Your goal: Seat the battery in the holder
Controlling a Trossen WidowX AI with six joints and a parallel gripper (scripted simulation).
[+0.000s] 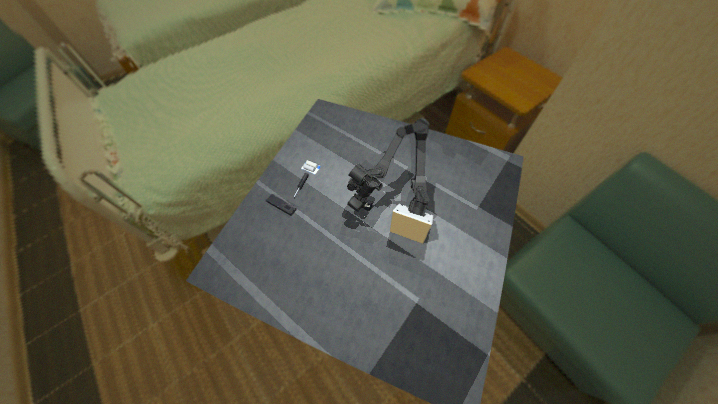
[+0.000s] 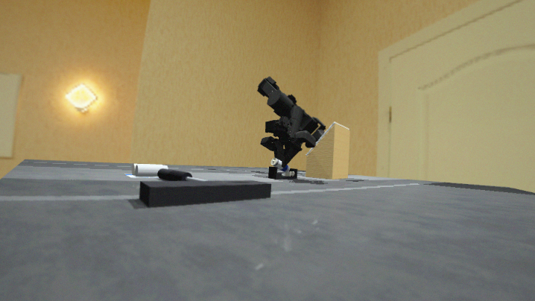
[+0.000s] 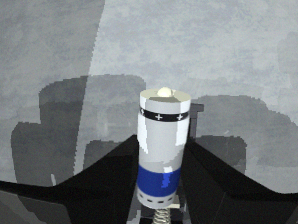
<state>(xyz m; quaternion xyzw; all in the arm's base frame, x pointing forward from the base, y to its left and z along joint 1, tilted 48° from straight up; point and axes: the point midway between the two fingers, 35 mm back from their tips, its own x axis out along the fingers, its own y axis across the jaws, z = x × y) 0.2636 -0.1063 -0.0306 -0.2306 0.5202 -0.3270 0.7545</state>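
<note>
My gripper tip is 1 cm below the battery. From my gripper tip the other things lie so: white pack: 32 cm ahead, 15 cm to the right, 2 cm below; screwdriver: 32 cm ahead, 2 cm below, 1 cm to the right.
</note>
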